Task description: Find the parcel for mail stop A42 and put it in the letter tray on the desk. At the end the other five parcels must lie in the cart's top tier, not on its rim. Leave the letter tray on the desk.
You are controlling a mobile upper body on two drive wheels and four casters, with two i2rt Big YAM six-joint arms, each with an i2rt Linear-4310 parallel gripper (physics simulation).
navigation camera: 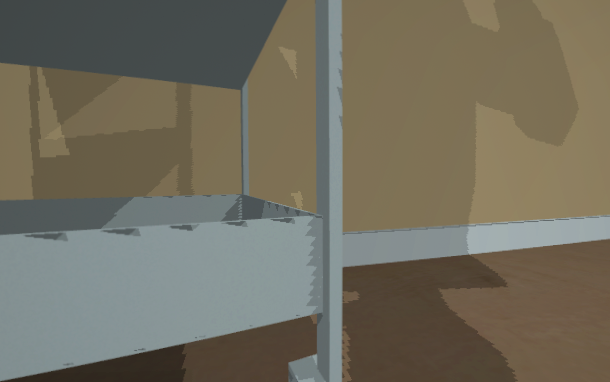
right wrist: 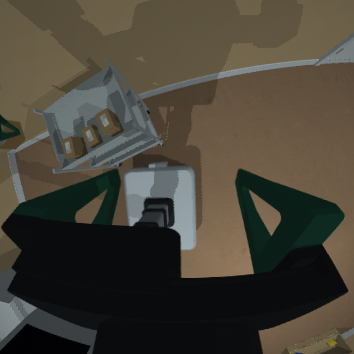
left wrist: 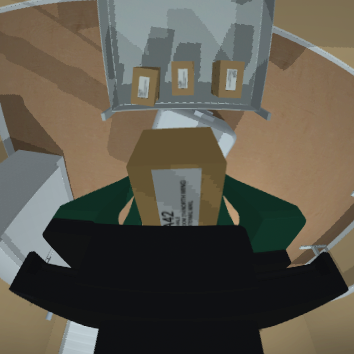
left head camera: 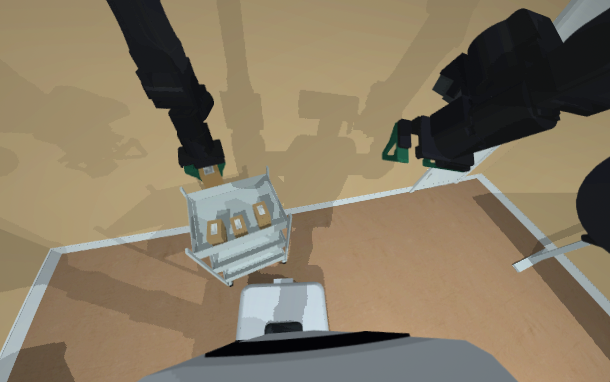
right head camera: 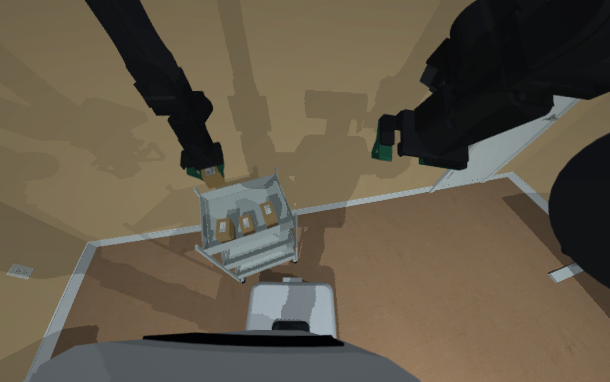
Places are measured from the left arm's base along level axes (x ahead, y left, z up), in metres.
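Where they show: left gripper, between the fingertips: (right wrist: 13,136) (left wrist: 178,174) (left head camera: 212,177) (right head camera: 214,178); right gripper, between the fingertips: (right wrist: 177,175) (left head camera: 403,159) (right head camera: 396,157).
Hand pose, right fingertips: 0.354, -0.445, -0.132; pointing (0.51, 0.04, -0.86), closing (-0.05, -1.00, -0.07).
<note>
Each offset is from my right fingertips to the top centre of the thing, as dx, dy, dz.
My left gripper (left head camera: 209,173) (right head camera: 207,173) (left wrist: 178,174) is shut on a brown parcel {+0.106, +0.444, -0.148} (left head camera: 213,180) (right head camera: 216,180) (left wrist: 176,147) whose white label reads A42 in the left wrist view. It holds the parcel up, beyond the cart's rim in the head views. The grey cart (left head camera: 230,192) (right head camera: 240,190) (left wrist: 185,108) (navigation camera: 330,200) has three parcels lying in its top tier: one {+0.099, +0.528, -0.515} (left head camera: 215,231) (left wrist: 145,86), one {+0.149, +0.443, -0.565} (left head camera: 239,226) (left wrist: 183,78) and one {+0.197, +0.336, -0.515} (left head camera: 261,214) (left wrist: 228,79). Their labels are too small to read. My right gripper (left head camera: 415,161) (right head camera: 405,160) (right wrist: 177,175) is open and empty, away from the cart. The letter tray does not clearly show.
My white base (left head camera: 282,305) (right wrist: 160,185) stands close to the cart. Walls with a white baseboard (left head camera: 350,201) rise behind the cart. A grey box-like unit (left wrist: 30,175) stands at left in the left wrist view. An open box (right wrist: 320,344) with small items is at lower right in the right wrist view.
</note>
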